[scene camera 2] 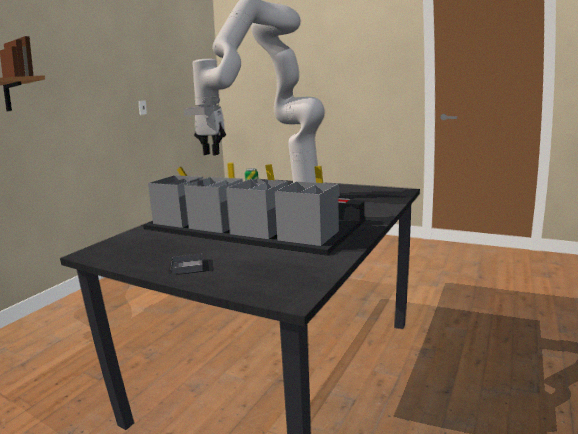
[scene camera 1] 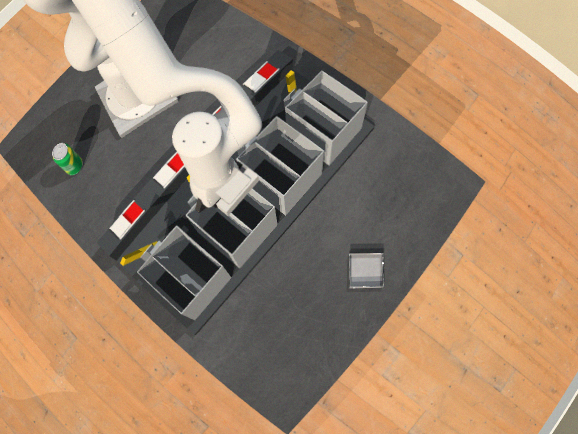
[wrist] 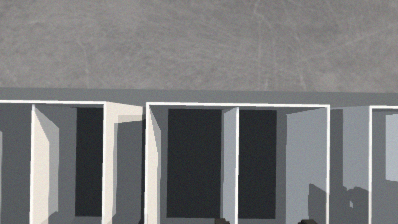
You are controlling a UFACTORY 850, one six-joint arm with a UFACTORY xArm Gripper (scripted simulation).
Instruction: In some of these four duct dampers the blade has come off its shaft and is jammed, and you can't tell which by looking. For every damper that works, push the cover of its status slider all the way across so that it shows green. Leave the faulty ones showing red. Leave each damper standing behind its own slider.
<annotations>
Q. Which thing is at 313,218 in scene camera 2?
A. A damper.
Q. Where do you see a damper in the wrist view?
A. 48,159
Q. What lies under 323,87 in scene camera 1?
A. A damper.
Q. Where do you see a damper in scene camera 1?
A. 255,238
</annotations>
